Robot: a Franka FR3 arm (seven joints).
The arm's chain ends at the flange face. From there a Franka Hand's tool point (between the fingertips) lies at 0.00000 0.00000 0.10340 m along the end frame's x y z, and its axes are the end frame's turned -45 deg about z.
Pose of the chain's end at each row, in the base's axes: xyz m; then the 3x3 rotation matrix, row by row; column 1 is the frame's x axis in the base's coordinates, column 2 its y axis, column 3 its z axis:
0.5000 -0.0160 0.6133; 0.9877 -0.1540 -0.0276; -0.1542 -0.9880 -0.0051; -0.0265 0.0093 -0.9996
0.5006 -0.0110 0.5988; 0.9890 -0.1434 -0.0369; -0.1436 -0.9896 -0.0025; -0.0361 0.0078 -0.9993
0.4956 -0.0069 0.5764; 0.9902 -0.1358 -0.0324; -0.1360 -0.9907 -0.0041; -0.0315 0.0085 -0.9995
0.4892 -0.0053 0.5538; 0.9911 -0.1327 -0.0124; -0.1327 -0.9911 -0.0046; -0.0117 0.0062 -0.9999
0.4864 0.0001 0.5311; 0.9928 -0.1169 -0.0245; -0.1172 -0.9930 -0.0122; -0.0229 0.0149 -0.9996
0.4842 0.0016 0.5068; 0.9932 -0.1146 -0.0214; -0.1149 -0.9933 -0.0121; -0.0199 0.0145 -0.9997
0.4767 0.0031 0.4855; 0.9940 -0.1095 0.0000; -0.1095 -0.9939 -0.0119; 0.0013 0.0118 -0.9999
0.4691 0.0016 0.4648; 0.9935 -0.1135 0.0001; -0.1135 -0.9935 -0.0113; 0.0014 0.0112 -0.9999
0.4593 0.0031 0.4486; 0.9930 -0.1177 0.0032; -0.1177 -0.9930 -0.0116; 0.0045 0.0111 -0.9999
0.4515 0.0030 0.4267; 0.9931 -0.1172 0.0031; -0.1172 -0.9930 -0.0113; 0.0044 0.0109 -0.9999
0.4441 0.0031 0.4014; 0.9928 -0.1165 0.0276; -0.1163 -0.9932 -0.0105; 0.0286 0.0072 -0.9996
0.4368 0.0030 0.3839; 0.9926 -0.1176 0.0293; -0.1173 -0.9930 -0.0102; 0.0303 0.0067 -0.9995
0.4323 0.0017 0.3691; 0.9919 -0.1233 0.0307; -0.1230 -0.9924 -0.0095; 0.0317 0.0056 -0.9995
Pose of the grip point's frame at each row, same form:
0.4971 -0.0165 0.5099; 0.8073 0.5895 -0.0276; 0.5896 -0.8077 -0.0051; -0.0253 -0.0122 -0.9996
0.4968 -0.0113 0.4955; 0.8007 0.5979 -0.0369; 0.5982 -0.8013 -0.0025; -0.0310 -0.0200 -0.9993
0.4922 -0.0073 0.4731; 0.7962 0.6042 -0.0324; 0.6044 -0.7967 -0.0041; -0.0283 -0.0163 -0.9995
0.4879 -0.0058 0.4504; 0.7946 0.6070 -0.0124; 0.6070 -0.7946 -0.0046; -0.0127 -0.0039 -0.9999
0.4839 -0.0012 0.4277; 0.7847 0.6194 -0.0245; 0.6193 -0.7850 -0.0122; -0.0267 -0.0057 -0.9996
0.4820 0.0003 0.4034; 0.7833 0.6213 -0.0214; 0.6211 -0.7836 -0.0121; -0.0243 -0.0038 -0.9997
0.4767 0.0019 0.3821; 0.7803 0.6254 0.0000; 0.6254 -0.7802 -0.0119; -0.0074 0.0093 -0.9999
0.4691 0.0004 0.3614; 0.7828 0.6223 0.0001; 0.6223 -0.7828 -0.0113; -0.0069 0.0089 -0.9999
0.4596 0.0019 0.3452; 0.7854 0.6189 0.0032; 0.6189 -0.7854 -0.0116; -0.0047 0.0110 -0.9999
0.4518 0.0018 0.3233; 0.7851 0.6194 0.0031; 0.6193 -0.7850 -0.0113; -0.0046 0.0108 -0.9999
0.4470 0.0020 0.2980; 0.7844 0.6196 0.0276; 0.6201 -0.7845 -0.0105; 0.0151 0.0253 -0.9996
0.4398 0.0019 0.2806; 0.7850 0.6187 0.0293; 0.6192 -0.7851 -0.0102; 0.0167 0.0262 -0.9995
0.4355 0.0007 0.2658; 0.7886 0.6142 0.0307; 0.6148 -0.7887 -0.0095; 0.0185 0.0264 -0.9995

